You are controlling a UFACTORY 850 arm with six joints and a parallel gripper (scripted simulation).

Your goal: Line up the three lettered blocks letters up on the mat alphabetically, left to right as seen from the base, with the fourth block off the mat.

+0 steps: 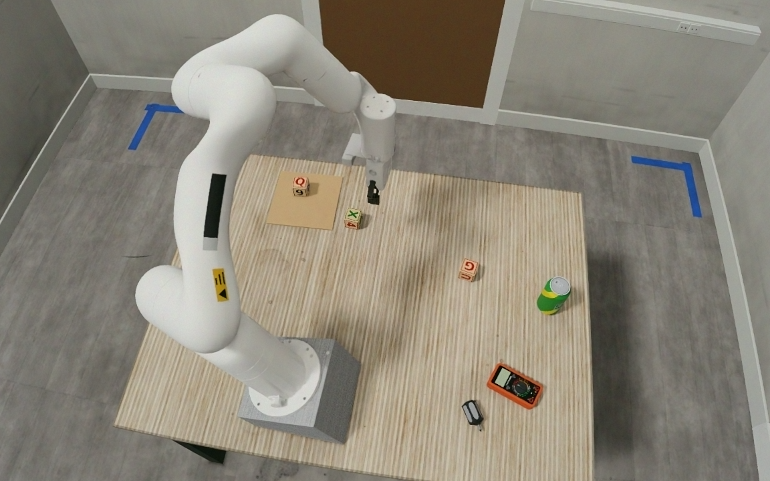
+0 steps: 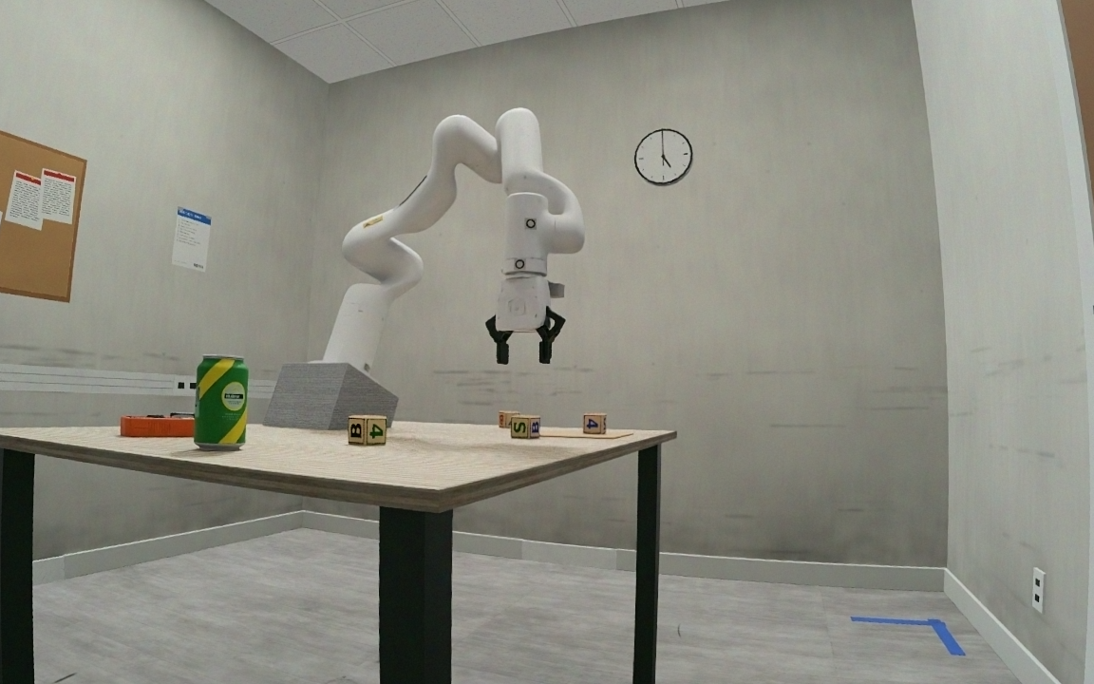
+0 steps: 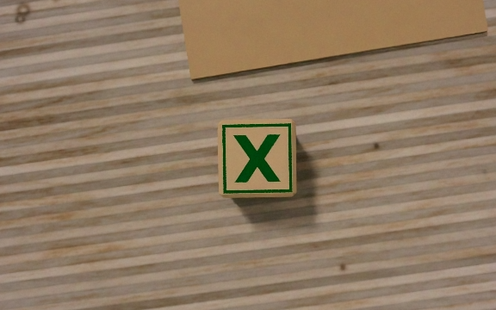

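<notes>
My gripper is now 25 cm to the left of the G block, 19 cm past it and 13 cm above it. Round my hand: tan mat (22 cm to the left, 15 cm below, 7 cm ahead); then Q block (24 cm to the left, 13 cm below, 11 cm ahead); then X block (13 cm below, 7 cm to the left, 1 cm behind).
</notes>
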